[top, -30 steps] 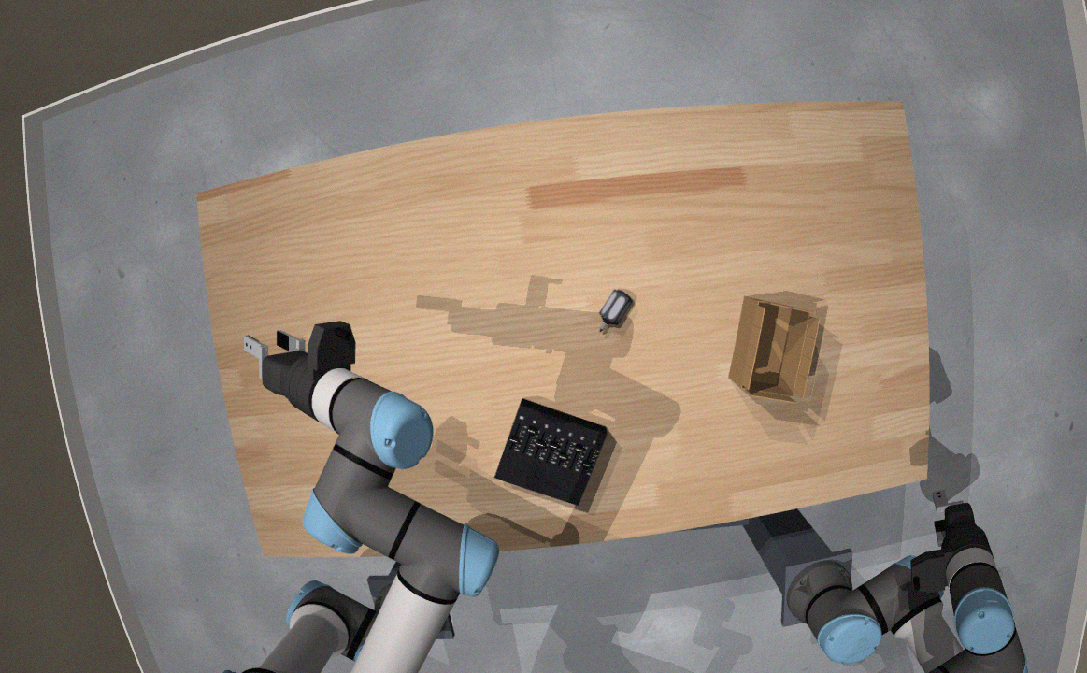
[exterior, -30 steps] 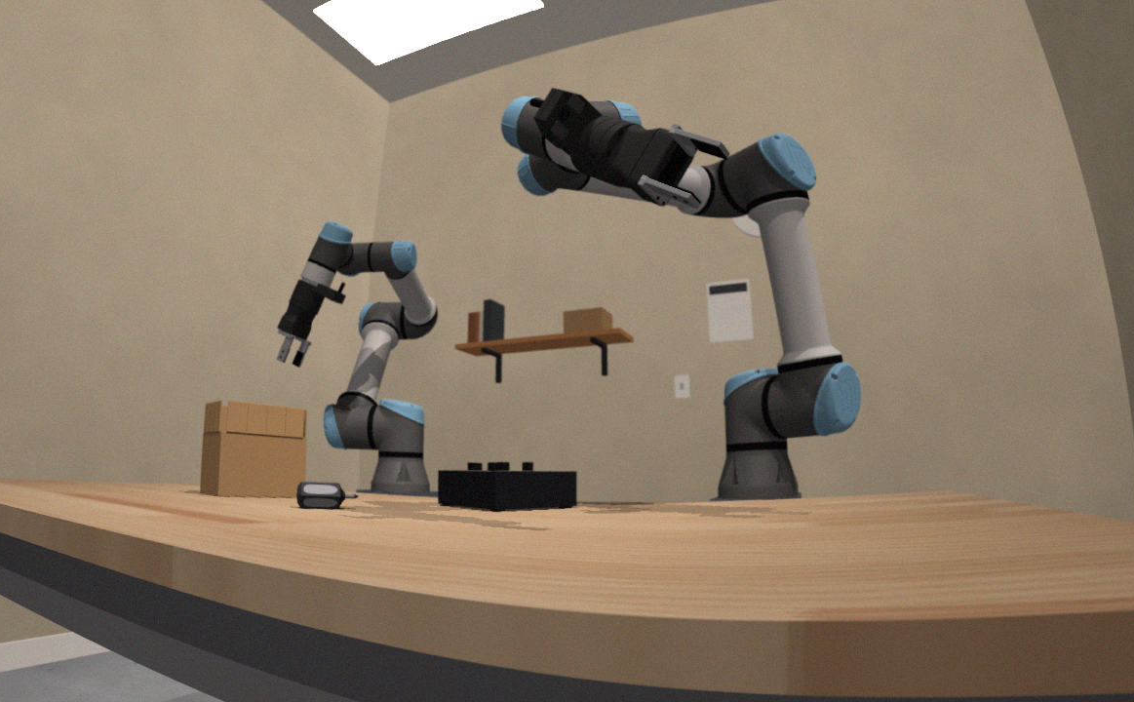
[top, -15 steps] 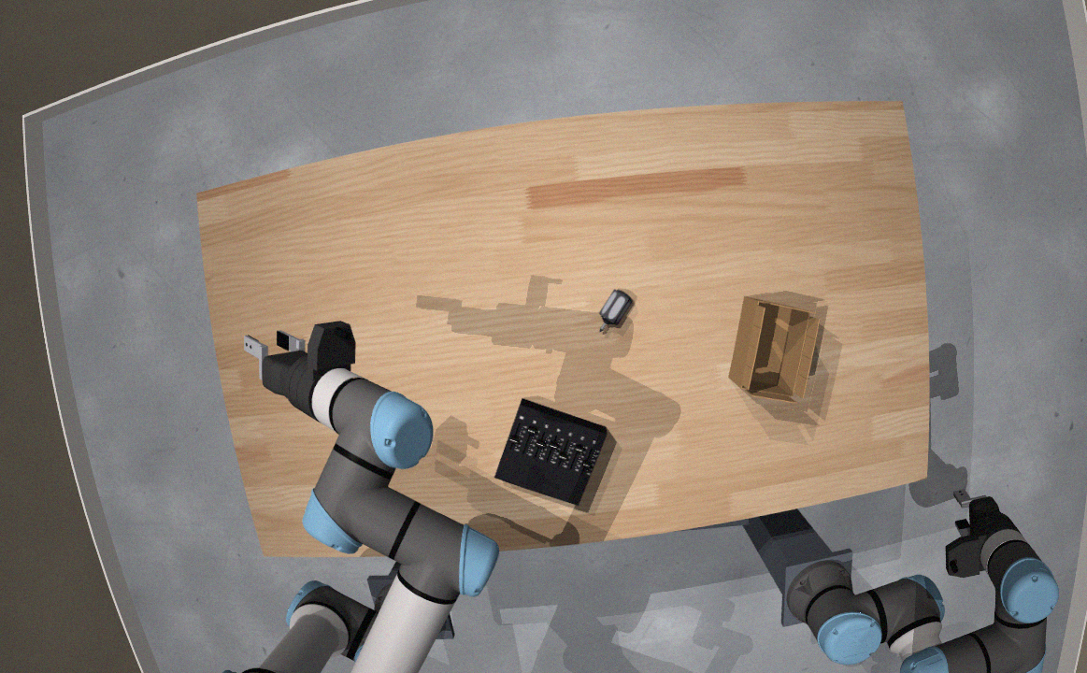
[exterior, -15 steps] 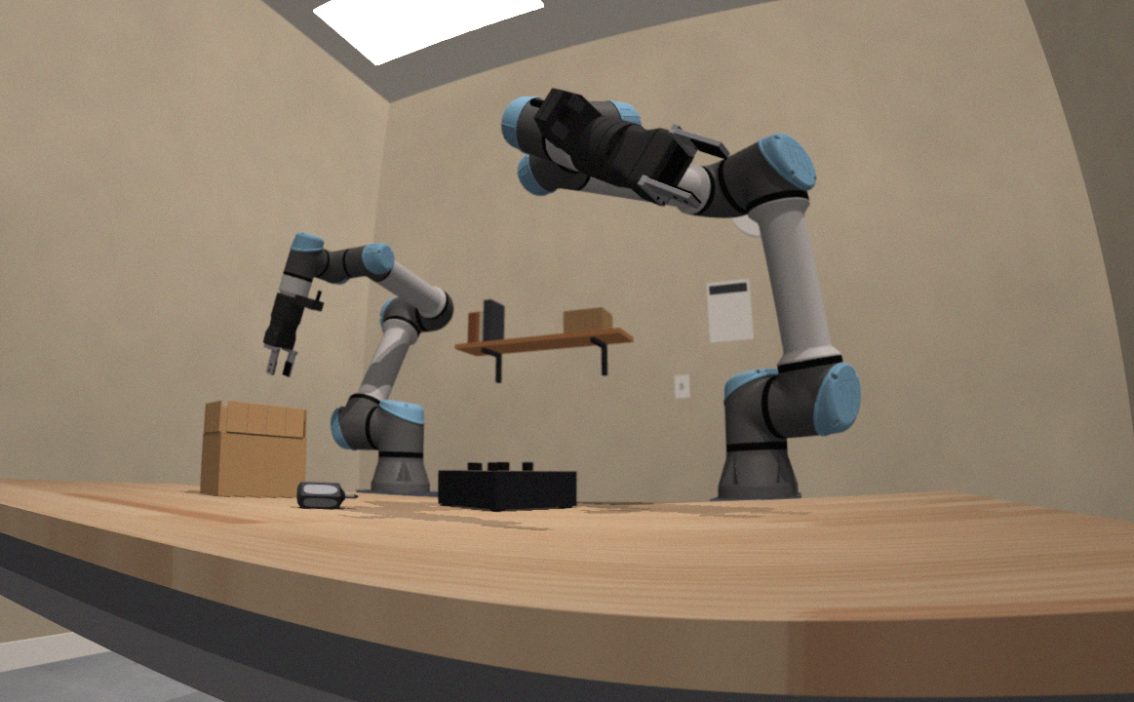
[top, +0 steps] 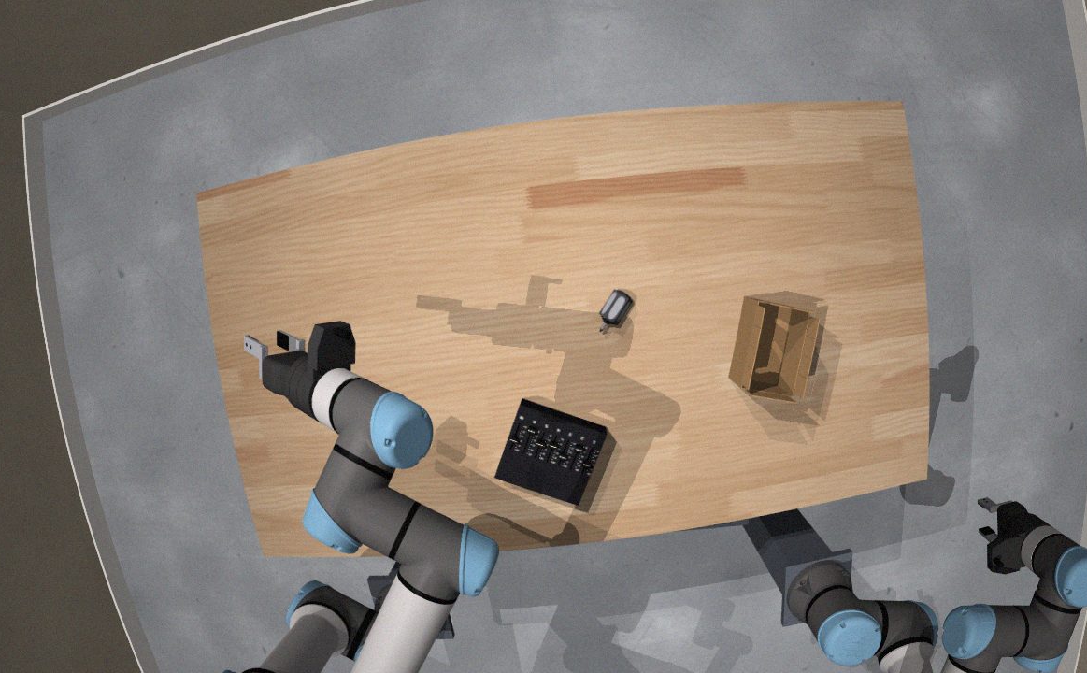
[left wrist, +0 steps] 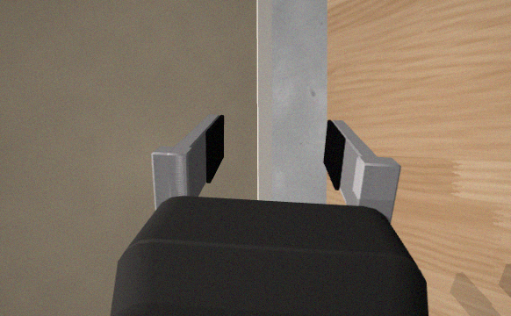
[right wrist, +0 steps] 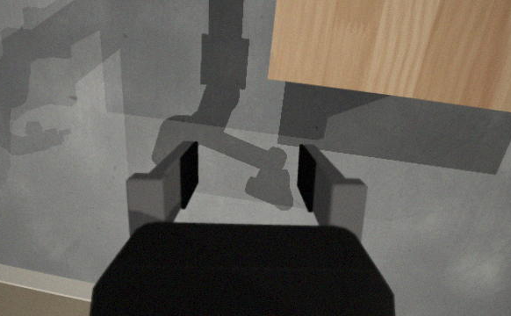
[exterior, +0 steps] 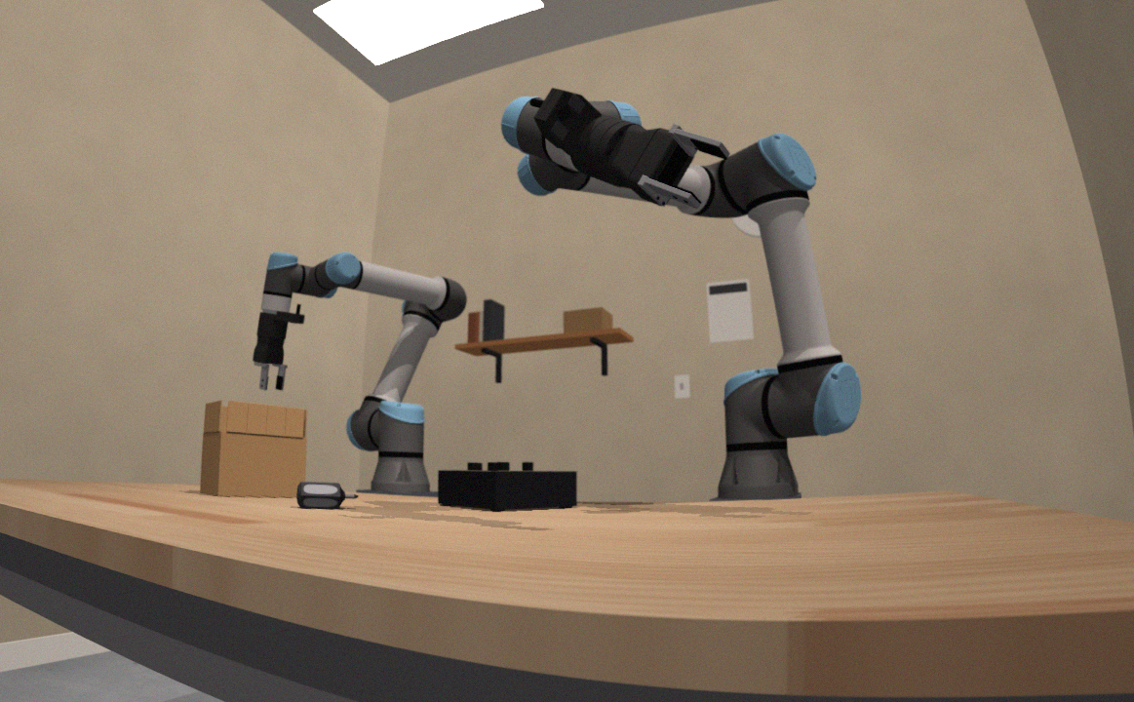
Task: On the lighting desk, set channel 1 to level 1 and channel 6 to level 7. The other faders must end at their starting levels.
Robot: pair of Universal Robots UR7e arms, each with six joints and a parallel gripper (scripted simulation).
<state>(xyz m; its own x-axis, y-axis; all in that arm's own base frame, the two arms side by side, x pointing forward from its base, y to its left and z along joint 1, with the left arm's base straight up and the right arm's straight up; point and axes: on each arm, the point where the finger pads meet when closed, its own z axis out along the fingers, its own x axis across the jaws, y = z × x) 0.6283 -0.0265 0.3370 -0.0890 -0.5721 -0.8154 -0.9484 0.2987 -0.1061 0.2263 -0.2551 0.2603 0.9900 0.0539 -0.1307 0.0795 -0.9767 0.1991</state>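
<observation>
Now: left hand 400 mm to the left of the channel 3 fader, 270 mm above it and 250 mm past it. Also, from my left hand: channel 5 fader: 370 mm to the right, 270 mm below, 230 mm behind; channel 6 fader: 350 mm to the right, 270 mm below, 200 mm behind; master fader: 320 mm to the right, 270 mm below, 220 mm behind.
</observation>
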